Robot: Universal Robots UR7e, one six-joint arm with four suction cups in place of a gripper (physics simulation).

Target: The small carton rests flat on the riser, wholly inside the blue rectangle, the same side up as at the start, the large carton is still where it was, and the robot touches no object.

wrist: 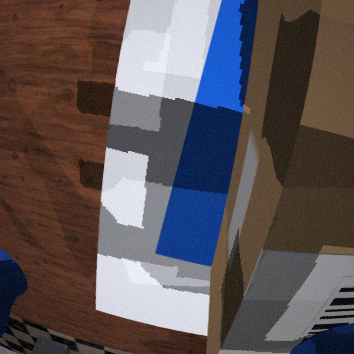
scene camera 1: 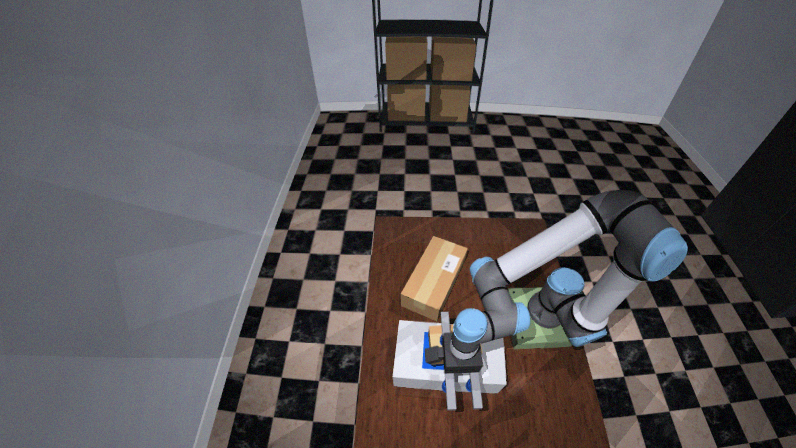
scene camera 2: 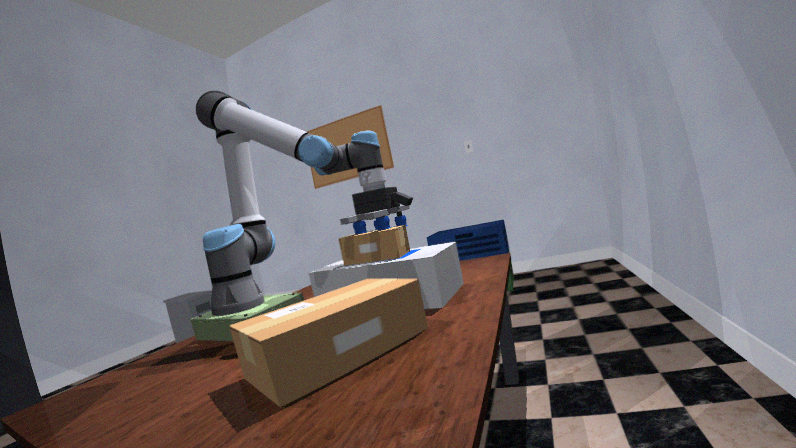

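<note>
There is a small carton, which I see at (scene camera 2: pixel 392 243) and also at (wrist: pixel 275 271). A large carton is visible to me at (scene camera 2: pixel 287 353) and again at (scene camera 1: pixel 427 290), though in the wrist view the large carton is out of frame. And I see a white riser, at (scene camera 2: pixel 437 267) as well as at (scene camera 1: pixel 410 370).
</note>
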